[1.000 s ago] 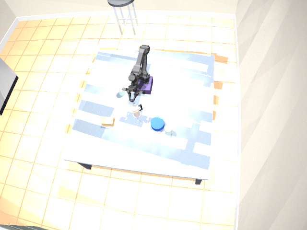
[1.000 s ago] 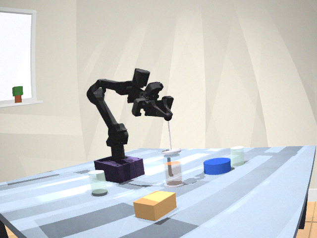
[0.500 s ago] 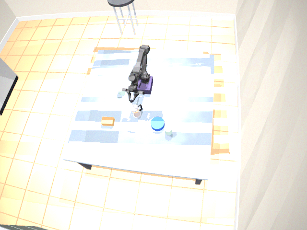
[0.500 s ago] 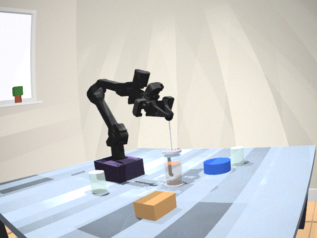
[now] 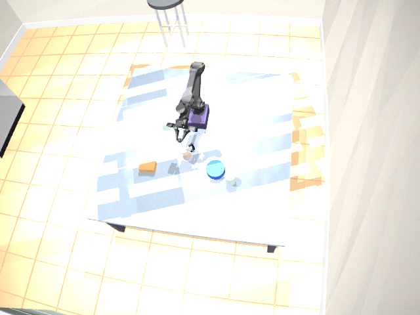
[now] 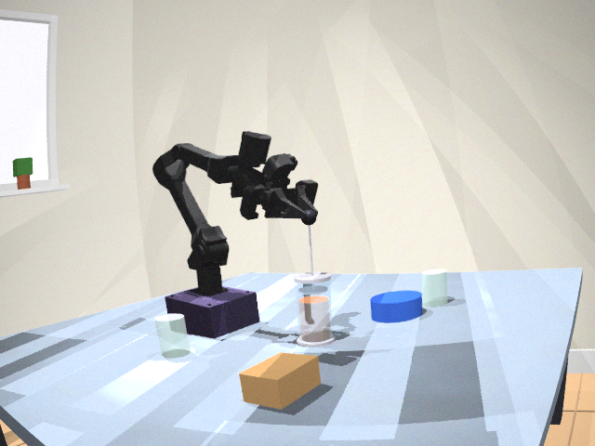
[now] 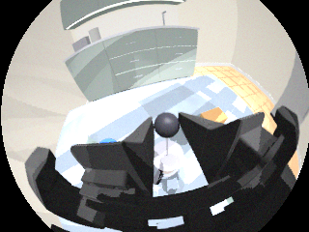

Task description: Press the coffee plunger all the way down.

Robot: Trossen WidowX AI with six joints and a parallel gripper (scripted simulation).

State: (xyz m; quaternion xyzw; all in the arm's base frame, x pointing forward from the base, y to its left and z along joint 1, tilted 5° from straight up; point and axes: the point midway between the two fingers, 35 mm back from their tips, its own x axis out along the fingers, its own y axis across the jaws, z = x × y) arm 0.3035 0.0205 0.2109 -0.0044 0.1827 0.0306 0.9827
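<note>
My gripper tip is now 130 mm above the glass coffee press, 30 mm past it and 10 mm to the right of it. Also, from my gripper tip: blue flat cylinder: 230 mm below, 220 mm to the left, 20 mm ahead; orange block: 230 mm to the right, 230 mm below, 130 mm ahead.
</note>
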